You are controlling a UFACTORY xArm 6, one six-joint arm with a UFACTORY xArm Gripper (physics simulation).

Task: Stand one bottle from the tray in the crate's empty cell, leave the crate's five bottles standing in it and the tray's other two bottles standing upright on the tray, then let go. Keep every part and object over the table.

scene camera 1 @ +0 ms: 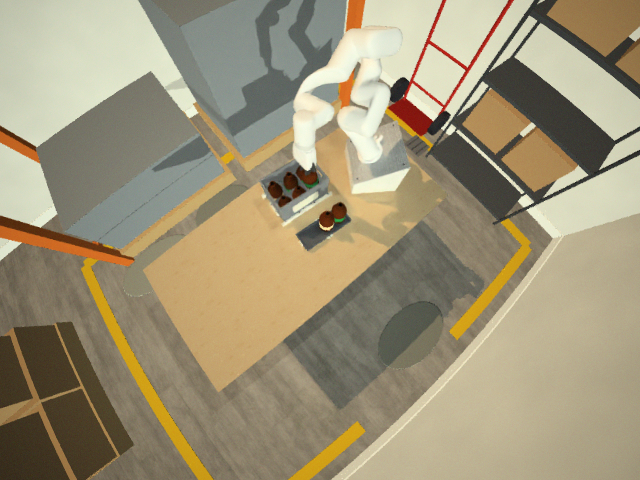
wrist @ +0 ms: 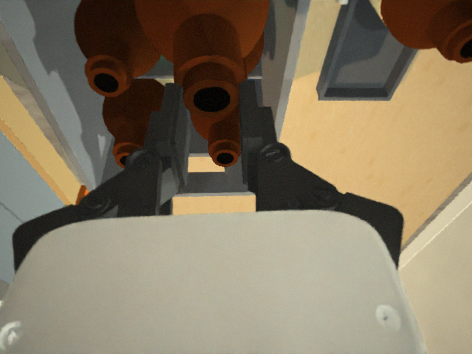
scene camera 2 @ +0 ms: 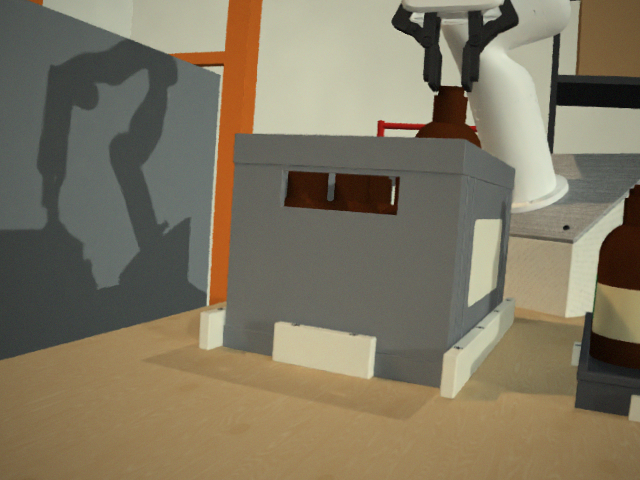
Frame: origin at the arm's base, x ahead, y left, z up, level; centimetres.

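Seen in the pictures: gripper, fingertip midpoint: (scene camera 1: 305,171) (wrist: 212,106) (scene camera 2: 450,89); arm's base, link origin: (scene camera 1: 370,152) (scene camera 2: 526,195).
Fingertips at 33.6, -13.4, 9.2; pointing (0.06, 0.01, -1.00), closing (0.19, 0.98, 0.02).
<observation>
Pixels of each thing's middle, then the offset from my fingertips to it, as dx, dy, dz. Level surfaces: height alone.
- grey crate, body centre: (scene camera 2: 390,244) (wrist: 172,31) (scene camera 1: 295,188) +3.6, -4.6, -15.7
- cream-labelled bottle, body centre: (scene camera 1: 326,219) +6.5, +18.0, -16.2
- dark tray, body centre: (scene camera 1: 323,227) +8.7, +18.2, -23.2
- wooden table, surface height: dz -24.5
My gripper (scene camera 1: 309,168) (scene camera 2: 450,88) (wrist: 212,106) is shut on the neck top of a brown, green-labelled bottle (scene camera 1: 307,176) (scene camera 2: 448,131) (wrist: 202,37). That bottle is upright, partly inside the grey crate (scene camera 1: 323,190) (scene camera 2: 336,258) at the corner nearest the robot base. Its neck and shoulder rise above the rim; its base is hidden. Other brown bottles (scene camera 1: 275,190) (wrist: 117,35) stand lower in the crate, some partly hidden. A cream-labelled bottle (scene camera 1: 326,220) (scene camera 2: 617,312) and a green-labelled bottle (scene camera 1: 339,210) stand upright on the dark tray (scene camera 1: 308,239) (scene camera 2: 599,391) (wrist: 361,72).
White blocks (scene camera 2: 323,348) sit on the wooden table (scene camera 1: 248,279) (scene camera 2: 206,423) around the crate's foot. The robot's pedestal (scene camera 1: 379,178) (scene camera 2: 537,273) is beside the crate. A large grey box (scene camera 1: 268,72) (scene camera 2: 103,206) stands behind the crate in the first scene view.
</observation>
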